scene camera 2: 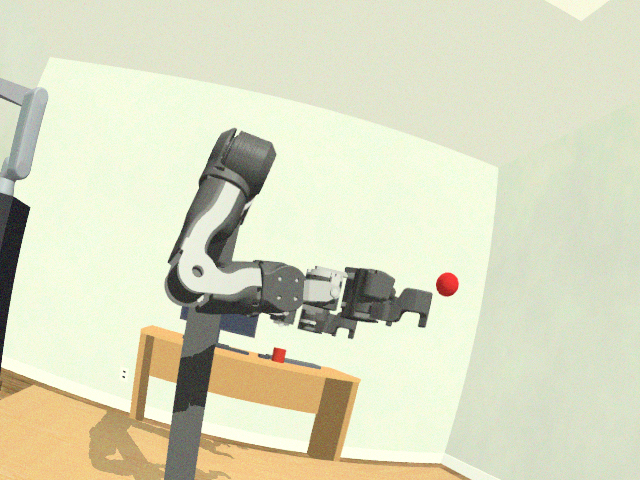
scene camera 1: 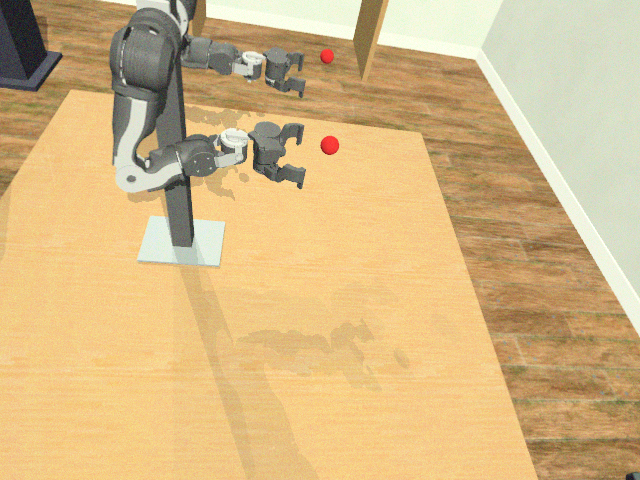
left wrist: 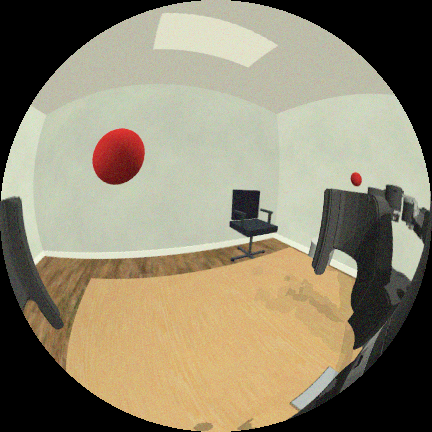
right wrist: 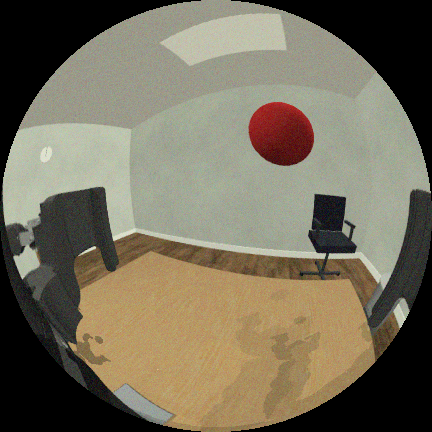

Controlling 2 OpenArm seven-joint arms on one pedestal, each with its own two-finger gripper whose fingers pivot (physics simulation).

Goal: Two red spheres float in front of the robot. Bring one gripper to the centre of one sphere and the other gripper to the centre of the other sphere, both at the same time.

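One red sphere (scene camera 1: 326, 56) (left wrist: 118, 156) floats beyond the left gripper's fingertips; in scene camera 2 it does not show. My left gripper (scene camera 1: 299, 75) (scene camera 2: 351, 333) (left wrist: 189, 299) is open and empty, a short gap away from it. In the left wrist view this sphere is high and left of the midline between the fingers. The other red sphere (scene camera 1: 329, 145) (scene camera 2: 447, 284) (left wrist: 356, 179) (right wrist: 281, 134) floats beyond my right gripper (scene camera 1: 301, 158) (right wrist: 242, 297), which is open and empty. In the right wrist view this sphere is high and right of the midline.
The arms' dark pedestal (scene camera 1: 180, 217) (scene camera 2: 186, 428) stands on a pale base plate (scene camera 1: 206, 253). Behind in scene camera 2 is a wooden desk (scene camera 2: 268, 395) with a red cup (scene camera 2: 279, 354). A black chair (left wrist: 252, 226) (right wrist: 331, 240) stands by the far wall in the wrist views.
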